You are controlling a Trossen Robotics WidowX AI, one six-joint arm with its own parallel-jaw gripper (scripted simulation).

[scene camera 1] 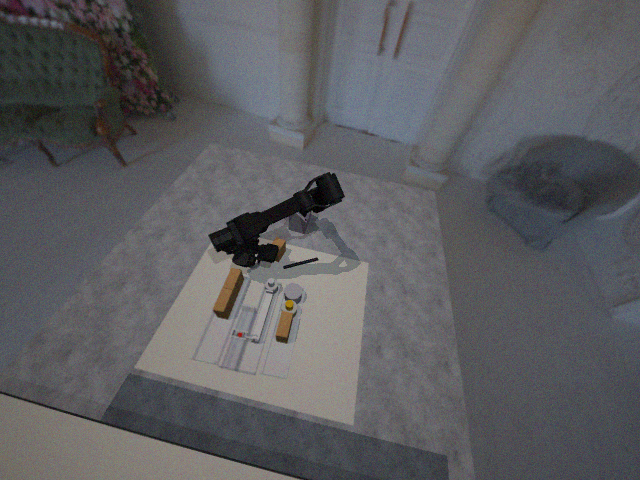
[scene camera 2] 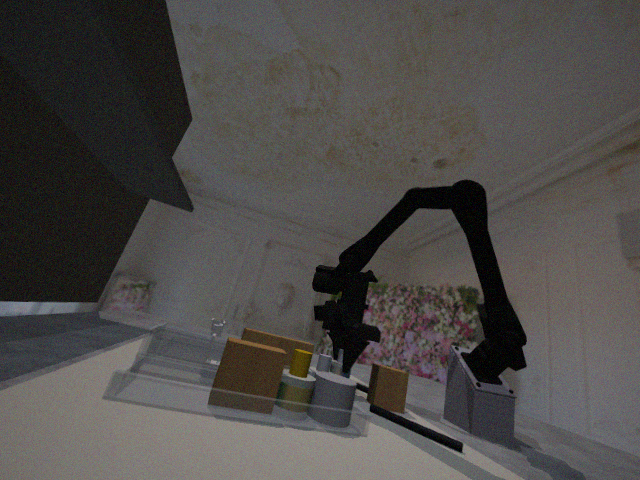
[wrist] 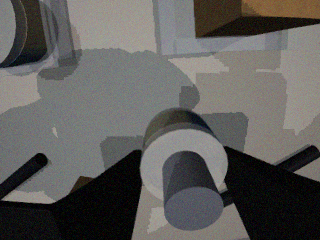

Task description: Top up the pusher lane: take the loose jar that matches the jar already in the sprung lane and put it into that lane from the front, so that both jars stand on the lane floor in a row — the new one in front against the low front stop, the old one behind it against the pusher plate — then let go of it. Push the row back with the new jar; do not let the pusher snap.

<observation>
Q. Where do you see a brown box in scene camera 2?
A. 246, 367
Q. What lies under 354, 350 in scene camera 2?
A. My gripper.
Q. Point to a brown box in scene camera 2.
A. At 387, 389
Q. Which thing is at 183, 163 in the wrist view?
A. A jar.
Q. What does my gripper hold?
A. A jar.
</observation>
